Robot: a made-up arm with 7 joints. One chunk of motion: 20 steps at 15 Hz.
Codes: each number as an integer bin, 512 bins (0 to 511) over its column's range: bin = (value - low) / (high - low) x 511, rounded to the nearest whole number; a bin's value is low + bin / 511 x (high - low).
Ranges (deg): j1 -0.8..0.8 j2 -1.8..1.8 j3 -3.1..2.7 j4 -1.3..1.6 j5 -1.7..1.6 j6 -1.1..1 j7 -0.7..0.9
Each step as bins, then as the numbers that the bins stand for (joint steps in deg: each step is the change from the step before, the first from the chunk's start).
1 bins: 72 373 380 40 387 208 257
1 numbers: -0.575 0.828 1.213 -1.073 0.799 -0.245 0.105
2 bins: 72 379 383 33 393 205 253
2 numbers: -0.575 0.870 1.247 -1.113 0.838 -0.258 0.092
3 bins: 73 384 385 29 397 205 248
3 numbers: -0.571 0.905 1.270 -1.135 0.864 -0.258 0.077
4 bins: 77 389 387 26 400 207 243
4 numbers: -0.559 0.941 1.293 -1.152 0.883 -0.249 0.061
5 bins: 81 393 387 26 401 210 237
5 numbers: -0.546 0.969 1.293 -1.152 0.890 -0.237 0.042
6 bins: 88 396 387 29 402 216 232
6 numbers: -0.524 0.990 1.293 -1.135 0.896 -0.212 0.026
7 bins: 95 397 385 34 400 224 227
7 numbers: -0.503 0.997 1.270 -1.107 0.883 -0.179 0.011
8 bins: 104 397 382 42 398 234 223
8 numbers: -0.474 0.997 1.236 -1.062 0.870 -0.138 -0.002
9 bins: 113 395 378 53 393 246 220
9 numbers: -0.446 0.983 1.190 -0.999 0.838 -0.089 -0.011
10 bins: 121 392 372 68 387 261 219
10 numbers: -0.421 0.962 1.122 -0.914 0.799 -0.027 -0.014
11 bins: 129 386 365 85 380 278 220
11 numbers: -0.396 0.919 1.043 -0.818 0.754 0.042 -0.011
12 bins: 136 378 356 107 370 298 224
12 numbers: -0.374 0.863 0.941 -0.693 0.689 0.125 0.001
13 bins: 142 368 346 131 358 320 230
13 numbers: -0.355 0.793 0.827 -0.557 0.612 0.215 0.020
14 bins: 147 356 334 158 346 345 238
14 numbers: -0.340 0.708 0.691 -0.403 0.534 0.318 0.045
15 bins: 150 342 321 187 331 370 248
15 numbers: -0.330 0.609 0.543 -0.239 0.438 0.421 0.077
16 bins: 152 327 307 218 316 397 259
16 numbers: -0.324 0.504 0.385 -0.063 0.341 0.532 0.111
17 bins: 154 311 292 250 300 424 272
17 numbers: -0.318 0.391 0.214 0.119 0.237 0.642 0.152
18 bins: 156 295 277 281 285 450 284
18 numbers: -0.312 0.278 0.044 0.295 0.141 0.749 0.189
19 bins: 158 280 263 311 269 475 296
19 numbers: -0.305 0.173 -0.115 0.465 0.037 0.852 0.227
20 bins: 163 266 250 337 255 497 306
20 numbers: -0.290 0.074 -0.262 0.613 -0.053 0.942 0.258
